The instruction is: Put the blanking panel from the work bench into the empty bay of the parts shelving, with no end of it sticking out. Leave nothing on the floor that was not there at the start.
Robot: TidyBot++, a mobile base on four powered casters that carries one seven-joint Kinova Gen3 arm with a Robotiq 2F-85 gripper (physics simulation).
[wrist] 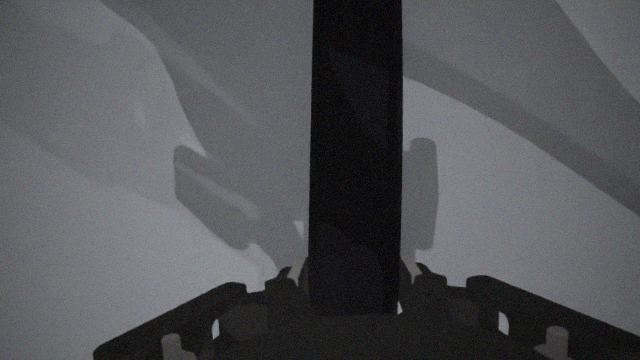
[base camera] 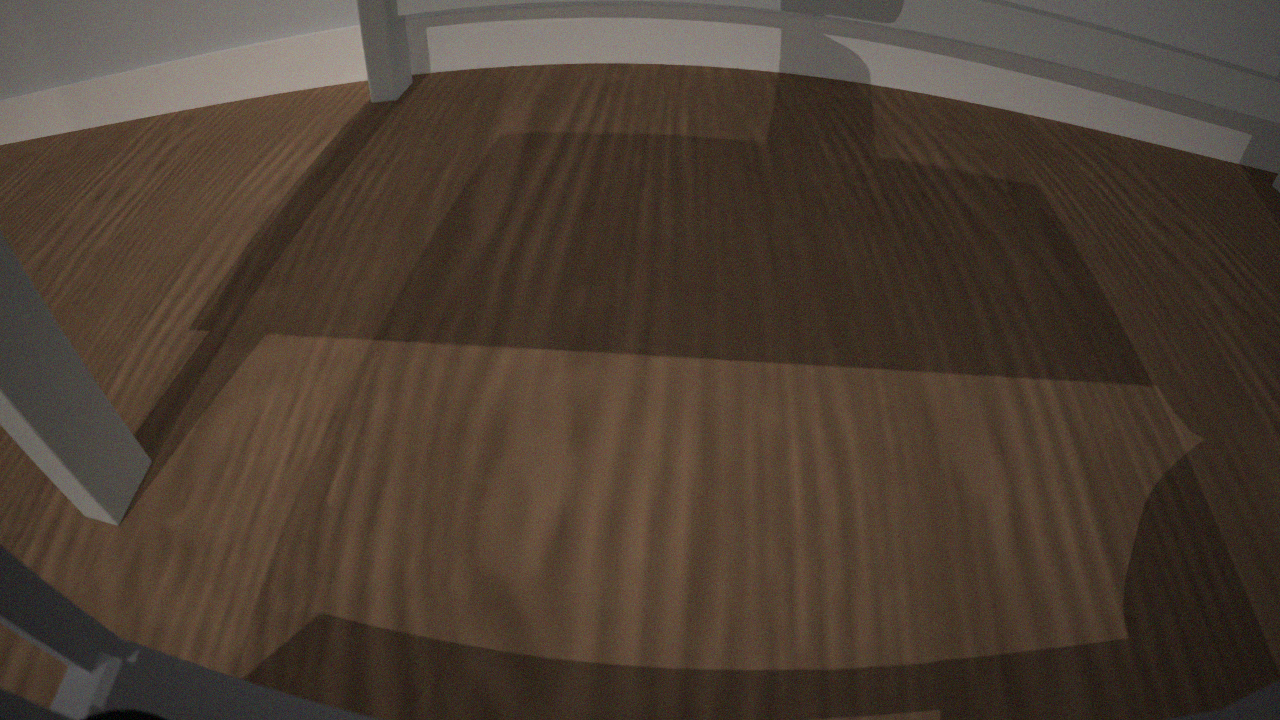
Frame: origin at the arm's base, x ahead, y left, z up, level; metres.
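Seen in the pictures: gripper, fingertip midpoint: [wrist: 352,274].
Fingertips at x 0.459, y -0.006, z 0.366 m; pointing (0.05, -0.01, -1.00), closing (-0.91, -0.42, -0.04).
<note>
A point is followed by its place in that frame.
The blanking panel [wrist: 356,150] @[x 0.482, y -0.067, z 0.368 m] is a long black bar in the wrist view, running from the top edge down between the fingers. My gripper [wrist: 352,274] @[x 0.459, y -0.006, z 0.366 m] is shut on the panel near its lower end, with one finger against each long side. A pale grey surface [wrist: 500,240] @[x 0.394, y -0.053, z 0.365 m], which looks like the work bench top, lies beneath the panel and carries shadows of the fingers and arm. Whether the panel touches that surface I cannot tell. The panel's far end is outside the wrist view. The gripper and the bay of the parts shelving do not show in the base camera view.
In the base camera view, a grey leg [base camera: 384,58] @[x 0.892, y 0.393, z -0.332 m] stands near the wall at the upper left. Another grey post [base camera: 67,394] @[x 0.285, y 0.383, z -0.297 m] is close at the left edge. A white baseboard [base camera: 599,42] @[x 0.990, y 0.130, z -0.364 m] runs along the back. Broad shadows cross the brown wood floor [base camera: 626,501] @[x 0.335, y 0.031, z -0.397 m].
</note>
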